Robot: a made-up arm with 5 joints.
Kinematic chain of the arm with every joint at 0, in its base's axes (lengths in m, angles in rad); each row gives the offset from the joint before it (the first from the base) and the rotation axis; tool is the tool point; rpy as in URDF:
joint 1: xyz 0.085 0 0.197 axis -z
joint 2: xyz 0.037 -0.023 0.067 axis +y
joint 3: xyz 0.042 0 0.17 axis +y
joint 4: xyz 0.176 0 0.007 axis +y
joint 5: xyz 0.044 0.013 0 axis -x
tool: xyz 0 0 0 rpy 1.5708 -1.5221 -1.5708
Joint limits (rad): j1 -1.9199..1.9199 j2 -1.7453..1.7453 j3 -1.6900..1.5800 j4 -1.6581..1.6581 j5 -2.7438..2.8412
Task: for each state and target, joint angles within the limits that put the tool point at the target. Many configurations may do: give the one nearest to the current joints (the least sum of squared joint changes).
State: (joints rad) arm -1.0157 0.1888 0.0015 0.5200 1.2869
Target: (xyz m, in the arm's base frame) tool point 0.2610 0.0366 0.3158
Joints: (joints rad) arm -0.2607 -0.3772 0.8791 0.8771 1.2869
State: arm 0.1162 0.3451 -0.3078 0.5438 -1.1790
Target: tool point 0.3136 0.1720 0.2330
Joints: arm -0.6800 0.4767 0.3043 0.7065 -1.1790
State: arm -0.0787 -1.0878 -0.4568 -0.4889 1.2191
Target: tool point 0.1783 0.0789 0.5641
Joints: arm -0.7839 -0.7095 0.1003 -0.4028 1.2191
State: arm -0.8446 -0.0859 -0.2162 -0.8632 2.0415
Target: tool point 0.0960 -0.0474 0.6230
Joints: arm -1.5918 -0.7586 -0.5976 -0.9280 2.0415
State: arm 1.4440 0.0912 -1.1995 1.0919 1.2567
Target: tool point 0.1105 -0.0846 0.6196
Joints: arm 1.1646 -0.2680 -1.1973 1.3563 1.2567
